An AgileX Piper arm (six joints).
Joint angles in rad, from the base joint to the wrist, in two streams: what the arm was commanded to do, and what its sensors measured. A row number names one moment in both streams.
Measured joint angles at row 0: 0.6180 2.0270 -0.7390 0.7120 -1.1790 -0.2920
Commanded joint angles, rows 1 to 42: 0.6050 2.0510 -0.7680 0.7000 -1.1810 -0.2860; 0.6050 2.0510 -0.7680 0.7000 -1.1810 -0.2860; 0.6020 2.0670 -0.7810 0.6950 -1.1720 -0.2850; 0.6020 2.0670 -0.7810 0.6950 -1.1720 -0.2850; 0.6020 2.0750 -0.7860 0.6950 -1.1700 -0.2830; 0.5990 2.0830 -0.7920 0.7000 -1.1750 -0.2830; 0.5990 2.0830 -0.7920 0.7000 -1.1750 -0.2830; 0.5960 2.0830 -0.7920 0.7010 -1.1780 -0.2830; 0.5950 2.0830 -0.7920 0.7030 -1.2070 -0.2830; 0.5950 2.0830 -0.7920 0.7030 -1.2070 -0.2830; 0.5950 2.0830 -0.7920 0.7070 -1.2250 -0.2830; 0.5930 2.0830 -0.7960 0.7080 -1.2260 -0.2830; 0.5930 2.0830 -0.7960 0.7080 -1.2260 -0.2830; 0.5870 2.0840 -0.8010 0.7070 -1.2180 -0.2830; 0.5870 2.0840 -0.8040 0.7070 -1.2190 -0.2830; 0.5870 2.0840 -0.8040 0.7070 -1.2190 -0.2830; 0.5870 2.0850 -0.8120 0.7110 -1.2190 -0.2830; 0.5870 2.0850 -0.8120 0.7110 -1.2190 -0.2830; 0.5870 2.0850 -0.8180 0.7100 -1.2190 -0.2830; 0.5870 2.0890 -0.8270 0.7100 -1.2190 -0.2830; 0.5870 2.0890 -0.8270 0.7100 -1.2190 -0.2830; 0.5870 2.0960 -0.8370 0.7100 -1.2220 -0.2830; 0.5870 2.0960 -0.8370 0.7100 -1.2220 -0.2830; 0.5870 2.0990 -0.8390 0.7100 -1.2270 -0.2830; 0.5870 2.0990 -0.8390 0.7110 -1.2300 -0.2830; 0.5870 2.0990 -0.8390 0.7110 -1.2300 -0.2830; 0.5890 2.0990 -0.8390 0.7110 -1.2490 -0.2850; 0.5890 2.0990 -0.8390 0.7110 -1.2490 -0.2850; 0.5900 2.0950 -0.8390 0.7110 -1.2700 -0.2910; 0.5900 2.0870 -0.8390 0.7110 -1.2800 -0.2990; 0.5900 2.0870 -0.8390 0.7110 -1.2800 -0.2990; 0.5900 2.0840 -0.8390 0.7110 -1.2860 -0.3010; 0.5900 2.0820 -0.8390 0.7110 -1.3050 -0.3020; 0.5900 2.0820 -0.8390 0.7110 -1.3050 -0.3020; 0.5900 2.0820 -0.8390 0.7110 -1.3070 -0.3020; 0.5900 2.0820 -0.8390 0.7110 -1.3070 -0.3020; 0.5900 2.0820 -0.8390 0.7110 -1.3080 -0.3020; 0.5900 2.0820 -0.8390 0.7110 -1.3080 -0.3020; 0.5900 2.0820 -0.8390 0.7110 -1.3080 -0.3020; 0.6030 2.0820 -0.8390 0.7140 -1.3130 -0.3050; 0.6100 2.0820 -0.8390 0.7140 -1.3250 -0.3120; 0.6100 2.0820 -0.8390 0.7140 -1.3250 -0.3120
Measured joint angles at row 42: 0.6100 2.1000 -0.8080 0.7300 -1.1750 -0.2950
